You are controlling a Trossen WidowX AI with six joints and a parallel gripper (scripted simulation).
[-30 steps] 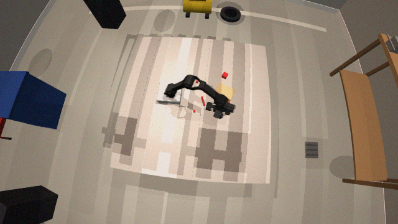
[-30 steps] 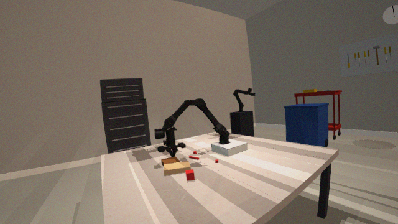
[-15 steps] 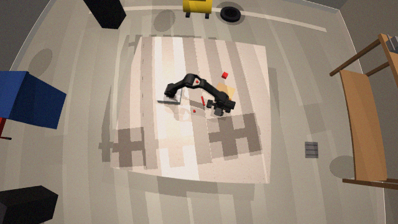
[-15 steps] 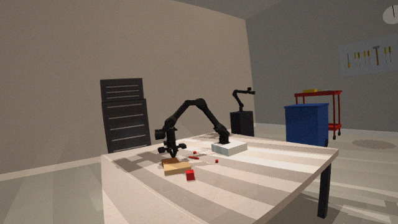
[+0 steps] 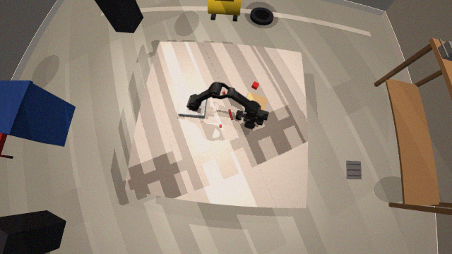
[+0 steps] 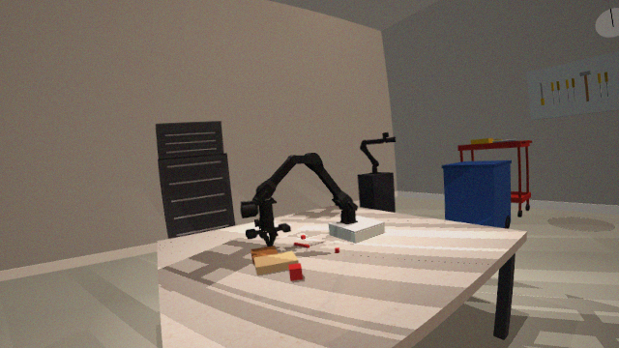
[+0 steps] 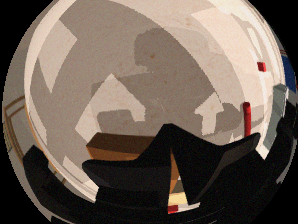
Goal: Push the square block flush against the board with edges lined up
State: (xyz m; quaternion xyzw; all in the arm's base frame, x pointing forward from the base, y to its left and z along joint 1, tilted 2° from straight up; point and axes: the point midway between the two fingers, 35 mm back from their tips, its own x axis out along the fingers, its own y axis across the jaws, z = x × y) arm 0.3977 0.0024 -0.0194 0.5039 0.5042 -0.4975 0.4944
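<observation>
My gripper tip is now 40 mm short of the orange flat square, 60 mm to the right of it and 10 mm below it. Round my gripper tip: tan board: 20 mm ahead, 160 mm to the left, 10 mm above; thin red stick: 140 mm behind, 20 mm to the left; red square block: 10 mm behind, 290 mm to the left, 10 mm above.
</observation>
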